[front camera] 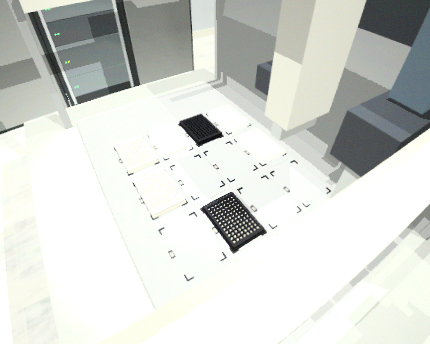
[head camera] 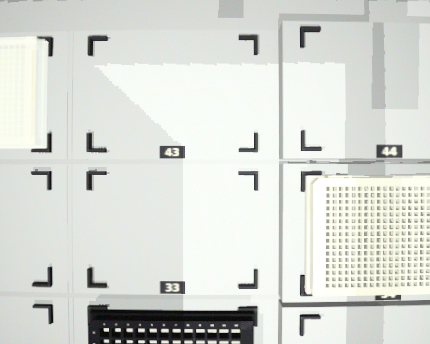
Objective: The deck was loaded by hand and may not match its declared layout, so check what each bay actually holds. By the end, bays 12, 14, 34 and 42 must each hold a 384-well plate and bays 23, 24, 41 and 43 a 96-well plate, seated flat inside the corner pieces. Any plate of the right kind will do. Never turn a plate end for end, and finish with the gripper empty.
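Seen in the pictures: robot's base at its link origin: (front camera: 115, 148).
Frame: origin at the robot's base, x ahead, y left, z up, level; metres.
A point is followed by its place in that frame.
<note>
The gripper's dark body (front camera: 367, 142) {x 0.559, y 0.177, z 0.336 m} hangs at the right in the front view. Its jaws are mostly hidden behind the white frame, and whether they hold anything is hidden. In the head view, a cream 384-well plate (head camera: 375, 235) {x 0.538, y 0.258, z 0.029 m} sits inside the visible corner pieces of bay 34. Bays 43 (head camera: 172, 105) {x 0.392, y 0.355, z 0.000 m} and 33 (head camera: 172, 235) {x 0.392, y 0.252, z 0.000 m} hold no plate. A black 96-well plate (head camera: 172, 327) {x 0.394, y 0.186, z 0.014 m} (front camera: 234, 221) {x 0.402, y 0.147, z 0.013 m} is in bay 23. A cream plate (head camera: 20, 95) {x 0.278, y 0.360, z 0.014 m} shows partly in bay 42. Bay 44's visible part holds none. Another black plate (front camera: 200, 129) {x 0.075, y 0.253, z 0.011 m} is in bay 31.
Pale plates stand in bays 11 (front camera: 137, 155) {x 0.084, y 0.043, z 0.014 m} and 12 (front camera: 159, 192) {x 0.238, y 0.042, z 0.013 m}, washed out by light. Bays 21, 41 and 42 look very pale in the front view. The cream pipetting stage (front camera: 295, 95) hangs left of the gripper. The white frame hides the deck's near right part.
</note>
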